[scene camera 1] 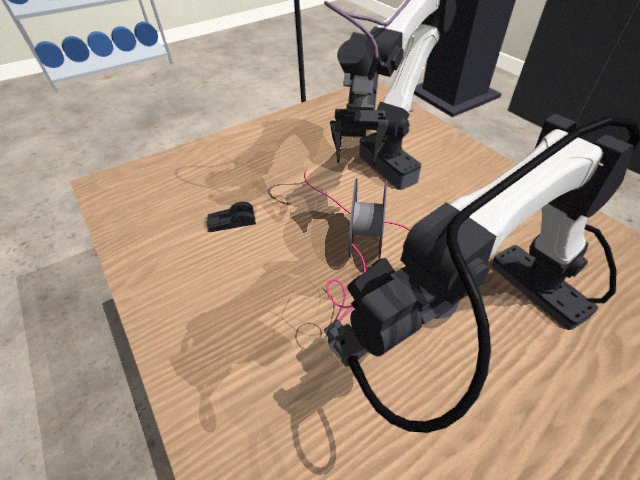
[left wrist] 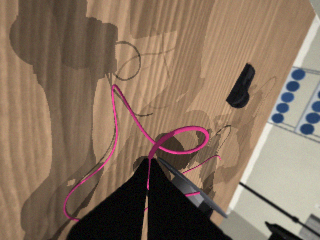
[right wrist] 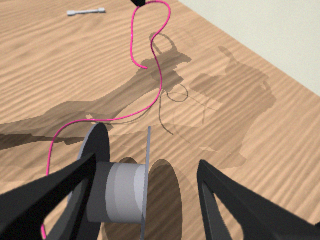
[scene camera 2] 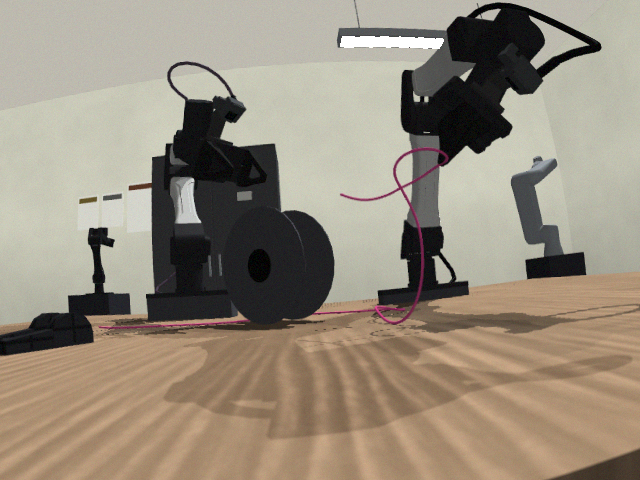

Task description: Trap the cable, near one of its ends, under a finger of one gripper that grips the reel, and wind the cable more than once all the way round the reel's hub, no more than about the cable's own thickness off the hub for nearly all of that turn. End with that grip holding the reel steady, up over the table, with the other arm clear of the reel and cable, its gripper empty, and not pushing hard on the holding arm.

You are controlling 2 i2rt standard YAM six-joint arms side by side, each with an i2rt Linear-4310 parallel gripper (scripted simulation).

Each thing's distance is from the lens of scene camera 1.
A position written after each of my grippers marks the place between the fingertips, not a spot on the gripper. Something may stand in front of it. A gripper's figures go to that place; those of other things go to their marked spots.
my left gripper [scene camera 1: 354, 303]: 66 cm
my right gripper [scene camera 1: 355, 162]: 84 cm
dark grey reel [scene camera 1: 367, 219]: 88 cm
